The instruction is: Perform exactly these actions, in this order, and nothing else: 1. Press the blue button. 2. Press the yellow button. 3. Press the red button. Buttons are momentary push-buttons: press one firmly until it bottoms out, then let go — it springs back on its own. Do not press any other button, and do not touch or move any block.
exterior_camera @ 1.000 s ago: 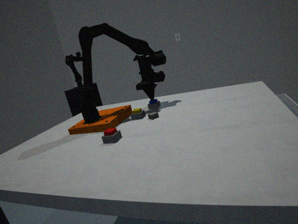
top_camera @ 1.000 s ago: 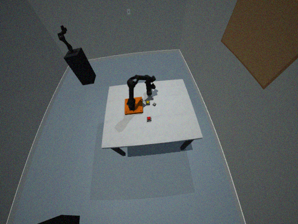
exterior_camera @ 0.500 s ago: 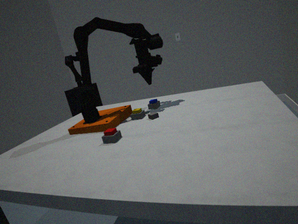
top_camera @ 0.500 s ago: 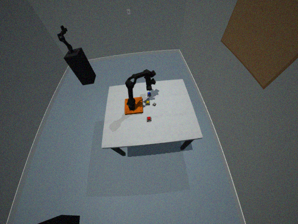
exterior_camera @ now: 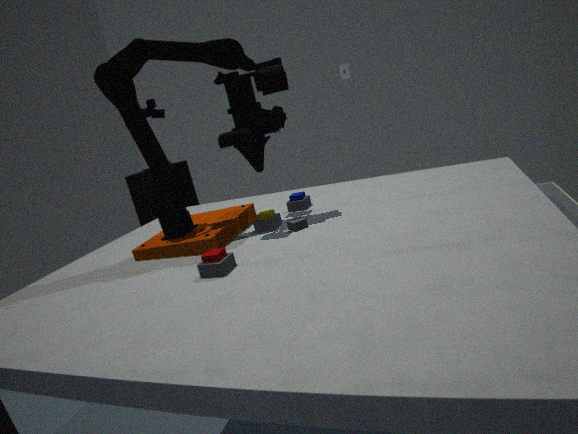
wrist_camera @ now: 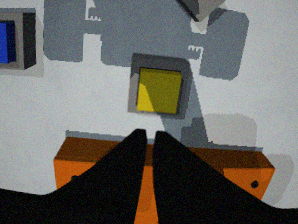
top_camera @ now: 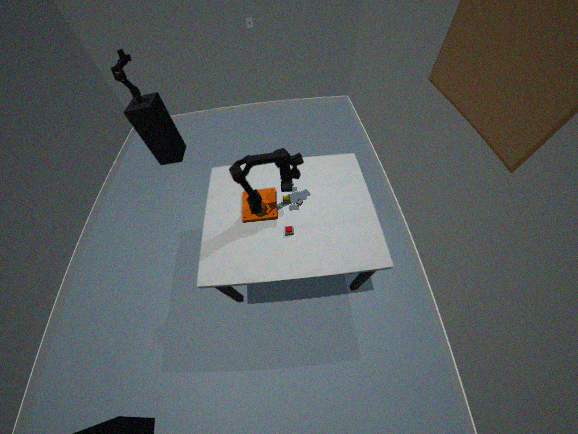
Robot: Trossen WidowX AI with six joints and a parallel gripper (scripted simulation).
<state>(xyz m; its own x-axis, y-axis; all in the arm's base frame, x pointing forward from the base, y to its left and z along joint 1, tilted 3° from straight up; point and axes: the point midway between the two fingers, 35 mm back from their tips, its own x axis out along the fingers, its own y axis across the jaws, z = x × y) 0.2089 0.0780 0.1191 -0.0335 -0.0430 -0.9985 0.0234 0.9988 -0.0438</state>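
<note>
Right now the yellow button is 100 mm below my gripper tip, 10 mm to the right of it and 10 mm behind it. The rest, counted from my gripper tip: blue button 130 mm to the left, 100 mm below, 20 mm ahead; red button 240 mm to the right, 100 mm below, 10 mm behind; small grey block 120 mm below, 70 mm ahead, 40 mm to the right.
</note>
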